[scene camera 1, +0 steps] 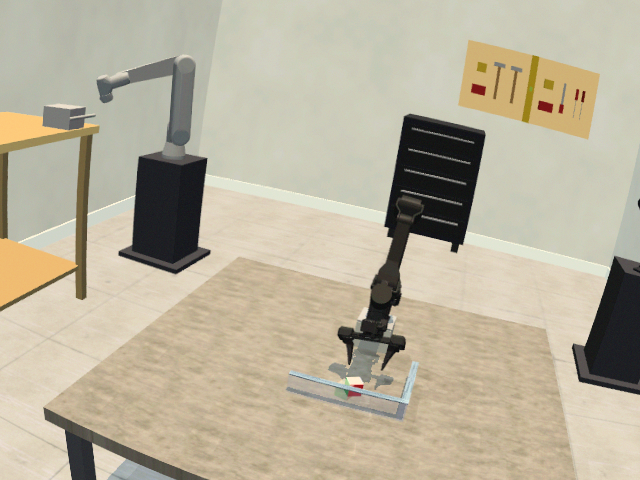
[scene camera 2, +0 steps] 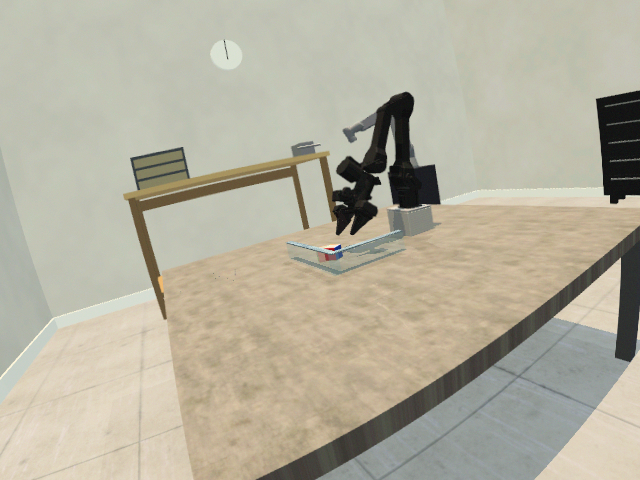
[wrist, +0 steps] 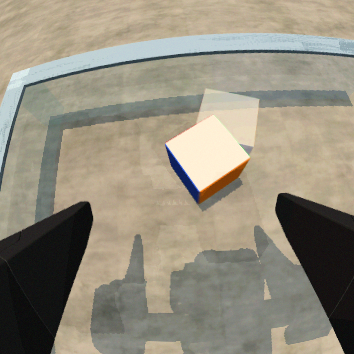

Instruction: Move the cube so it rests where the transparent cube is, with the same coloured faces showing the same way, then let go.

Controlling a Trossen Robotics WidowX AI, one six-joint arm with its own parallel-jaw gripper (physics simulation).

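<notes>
The cube rests on the table inside the corner of a clear low wall. In the wrist view its top is cream-white, with a blue face at lower left and an orange face at lower right. Scene camera 1 shows red and green sides. The transparent cube partly overlaps the cube, lies nearer the long wall and is turned differently; its top is pale. My gripper is open and empty, above the table and on the arm's side of the cube.
A clear wall with light blue top edges forms an L close beyond both cubes and along one side. The arm stands on a pale base block. The gripper's shadow falls on the table.
</notes>
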